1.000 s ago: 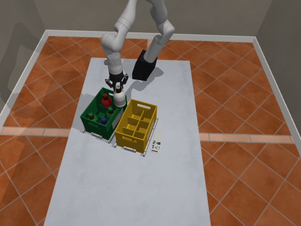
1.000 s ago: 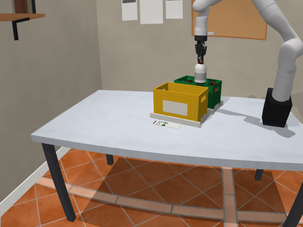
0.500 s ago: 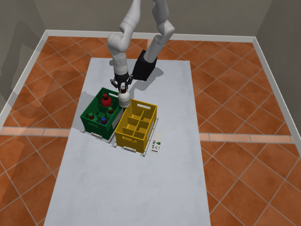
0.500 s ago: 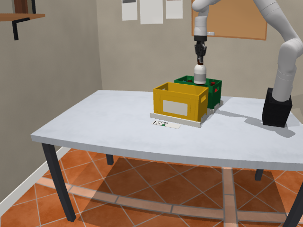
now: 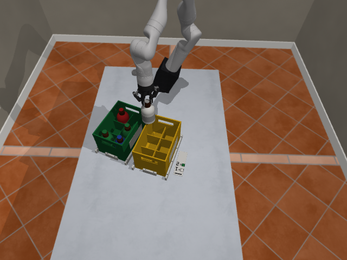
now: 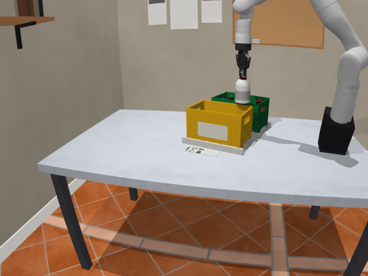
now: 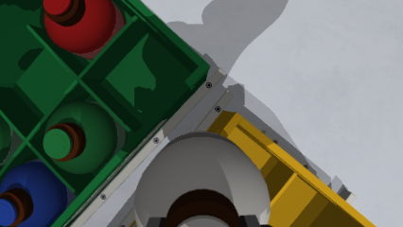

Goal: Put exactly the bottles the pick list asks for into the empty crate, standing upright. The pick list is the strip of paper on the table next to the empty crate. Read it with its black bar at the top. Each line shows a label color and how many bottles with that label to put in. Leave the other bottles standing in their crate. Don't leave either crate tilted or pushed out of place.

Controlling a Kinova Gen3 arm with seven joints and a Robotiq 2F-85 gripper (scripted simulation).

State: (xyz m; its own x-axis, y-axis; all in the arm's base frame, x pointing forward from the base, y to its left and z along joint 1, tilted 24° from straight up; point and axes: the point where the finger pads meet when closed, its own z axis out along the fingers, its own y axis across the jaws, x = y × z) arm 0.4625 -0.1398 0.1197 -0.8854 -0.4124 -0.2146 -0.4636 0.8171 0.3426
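Now: hand 7 cm above the white-label bottle. Also, from my hand: green crate 2 cm ahead, 16 cm to the right, 25 cm below; blue-label bottle 12 cm ahead, 14 cm to the right, 25 cm below; yellow crate 9 cm ahead, 6 cm to the left, 25 cm below.
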